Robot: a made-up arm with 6 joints.
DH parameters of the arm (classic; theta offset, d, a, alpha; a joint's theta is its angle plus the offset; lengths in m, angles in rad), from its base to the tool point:
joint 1: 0 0.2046 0 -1.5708
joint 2: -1.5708 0 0.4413 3.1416
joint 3: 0 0 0 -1.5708
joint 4: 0 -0.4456 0 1.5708
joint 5: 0 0.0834 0 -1.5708
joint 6: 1.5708 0 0 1.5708
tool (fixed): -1.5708 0 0 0
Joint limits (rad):
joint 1: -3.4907..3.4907
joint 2: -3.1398..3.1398
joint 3: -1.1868..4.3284
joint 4: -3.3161..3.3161
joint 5: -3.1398..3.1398
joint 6: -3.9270..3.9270
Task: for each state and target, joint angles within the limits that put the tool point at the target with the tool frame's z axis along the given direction. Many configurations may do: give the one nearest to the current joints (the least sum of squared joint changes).
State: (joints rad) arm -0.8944 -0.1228 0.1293 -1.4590 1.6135 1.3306
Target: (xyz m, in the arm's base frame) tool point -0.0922 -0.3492 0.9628 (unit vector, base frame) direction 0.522 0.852 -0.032
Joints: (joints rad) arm -1.7363 0.0882 1.0401 -1.1586 1.6564 0.9695
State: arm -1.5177 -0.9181 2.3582 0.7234 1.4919 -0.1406
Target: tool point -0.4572 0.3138 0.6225 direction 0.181 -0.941 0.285
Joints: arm -0.7319 -0.2342 2.8390 0.5268 2.2358 -0.3378
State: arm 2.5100 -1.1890 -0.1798 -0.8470 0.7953 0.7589
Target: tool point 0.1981 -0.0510 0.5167 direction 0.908 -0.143 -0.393
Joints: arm 2.6857 -1.7380 -0.5532 -1.0510 0.8870 0.4590
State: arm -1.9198 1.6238 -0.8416 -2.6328 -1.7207 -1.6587
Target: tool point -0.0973 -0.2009 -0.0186 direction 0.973 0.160 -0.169
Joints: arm -2.2730 1.1313 -0.7199 -2.2986 -1.6482 -1.1907
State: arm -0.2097 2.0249 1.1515 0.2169 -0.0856 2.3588
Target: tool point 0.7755 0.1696 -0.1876 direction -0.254 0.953 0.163
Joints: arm 0.3128 1.9150 1.4094 -0.3859 -0.1557 1.7907
